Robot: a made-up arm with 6 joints.
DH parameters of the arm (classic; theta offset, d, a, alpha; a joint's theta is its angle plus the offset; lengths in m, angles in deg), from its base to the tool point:
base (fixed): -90 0.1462 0 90
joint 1: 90 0.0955 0.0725 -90
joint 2: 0 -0.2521 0.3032 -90
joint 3: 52.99 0 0.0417 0
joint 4: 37.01 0.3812 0.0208 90
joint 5: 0 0.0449 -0.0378 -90
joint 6: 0 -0.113 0.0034 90
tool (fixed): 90 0.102 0 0
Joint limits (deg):
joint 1: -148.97..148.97
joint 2: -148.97..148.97
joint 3: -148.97..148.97
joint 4: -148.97..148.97
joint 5: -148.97..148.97
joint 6: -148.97..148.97
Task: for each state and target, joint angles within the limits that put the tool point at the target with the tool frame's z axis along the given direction. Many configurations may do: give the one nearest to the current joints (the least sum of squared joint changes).
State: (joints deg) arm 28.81 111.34 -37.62 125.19 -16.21 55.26
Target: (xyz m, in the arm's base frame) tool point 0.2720 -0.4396 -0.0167 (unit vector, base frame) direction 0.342 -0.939 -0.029
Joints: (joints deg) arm 12.45 96.53 -48.68 83.96 19.69 34.41
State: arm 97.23 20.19 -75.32 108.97 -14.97 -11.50
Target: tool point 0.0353 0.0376 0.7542 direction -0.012 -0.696 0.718
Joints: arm 44.56 -21.55 -52.89 141.72 24.56 -0.36
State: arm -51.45 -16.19 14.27 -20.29 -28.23 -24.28
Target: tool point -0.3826 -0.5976 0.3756 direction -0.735 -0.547 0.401
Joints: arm -44.66 -65.14 41.51 -10.70 -37.19 -29.61
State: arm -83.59 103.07 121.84 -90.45 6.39 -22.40
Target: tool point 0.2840 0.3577 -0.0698 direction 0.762 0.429 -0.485
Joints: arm -109.89 94.70 148.97 -79.41 -18.63 -33.26
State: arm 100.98 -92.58 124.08 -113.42 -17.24 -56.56
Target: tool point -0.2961 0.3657 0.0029 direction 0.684 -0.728 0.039
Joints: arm 142.17 -80.01 88.95 -138.65 20.64 -93.95
